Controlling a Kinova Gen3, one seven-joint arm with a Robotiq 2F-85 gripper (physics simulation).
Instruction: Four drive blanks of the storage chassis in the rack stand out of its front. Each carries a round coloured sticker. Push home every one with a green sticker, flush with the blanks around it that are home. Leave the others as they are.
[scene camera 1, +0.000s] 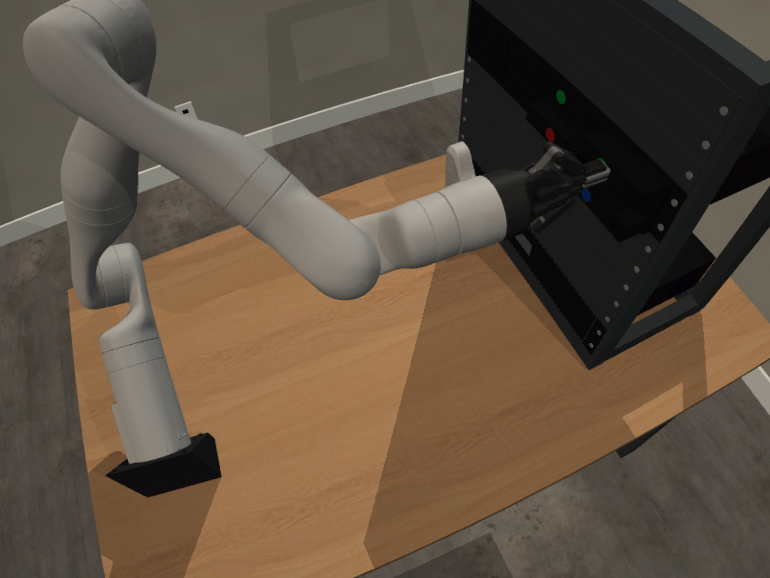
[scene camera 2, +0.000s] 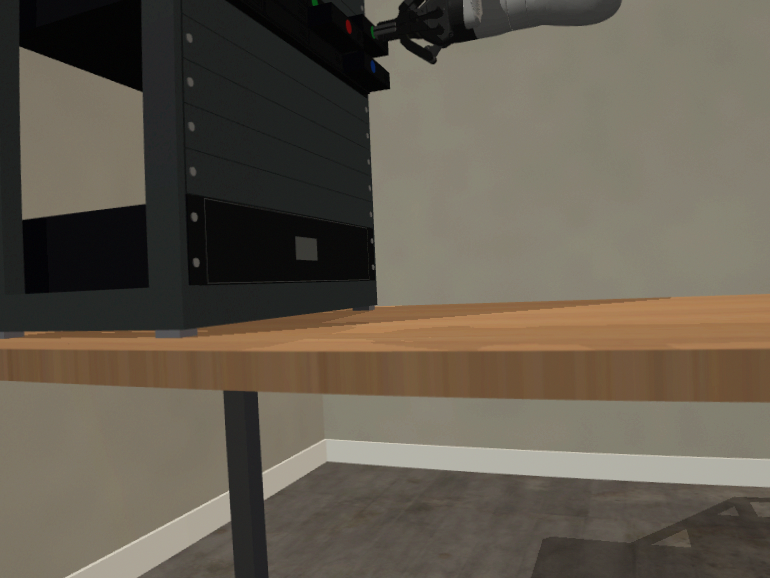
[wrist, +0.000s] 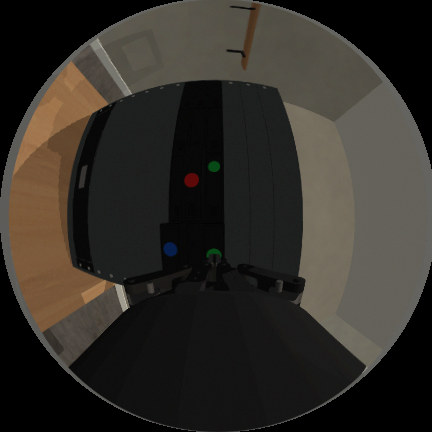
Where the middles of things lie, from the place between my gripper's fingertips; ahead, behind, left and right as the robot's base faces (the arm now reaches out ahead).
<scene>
I see the blue-stickered blank (scene camera 1: 620, 220) 60 mm below my hand and 60 mm ahead of it.
</scene>
